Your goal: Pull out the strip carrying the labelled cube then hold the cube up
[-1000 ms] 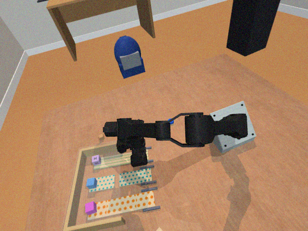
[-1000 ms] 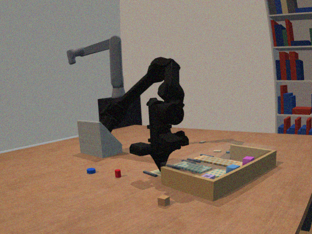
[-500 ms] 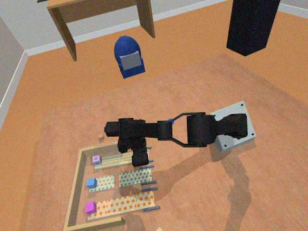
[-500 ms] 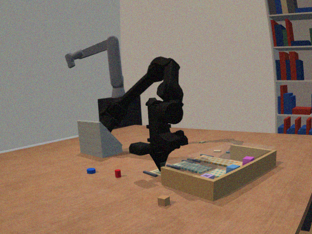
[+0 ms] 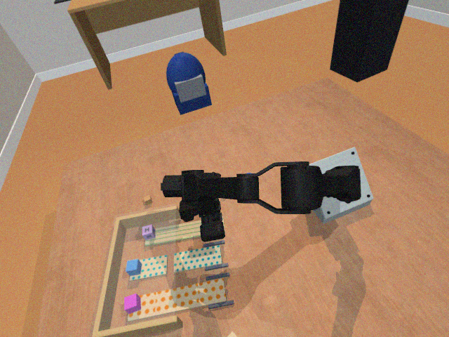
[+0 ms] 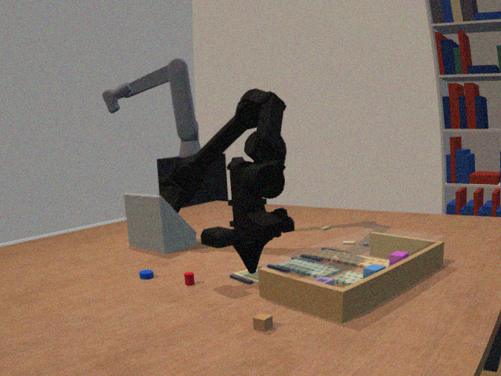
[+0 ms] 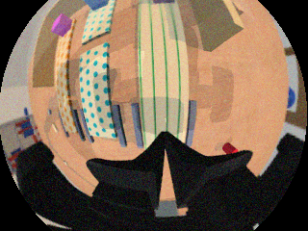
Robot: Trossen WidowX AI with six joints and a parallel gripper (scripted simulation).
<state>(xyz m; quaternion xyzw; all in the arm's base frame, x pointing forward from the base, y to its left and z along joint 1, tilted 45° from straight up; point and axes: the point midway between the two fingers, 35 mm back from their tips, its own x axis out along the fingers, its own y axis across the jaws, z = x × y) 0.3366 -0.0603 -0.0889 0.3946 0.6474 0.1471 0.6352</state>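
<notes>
My gripper tip is 80 mm past the red cylinder, 100 mm to the left of it and 10 mm below it. The rest, counted from my gripper tip: small tan cube: 160 mm ahead, 210 mm to the right; then blue disc: 190 mm behind, 110 mm to the right.
</notes>
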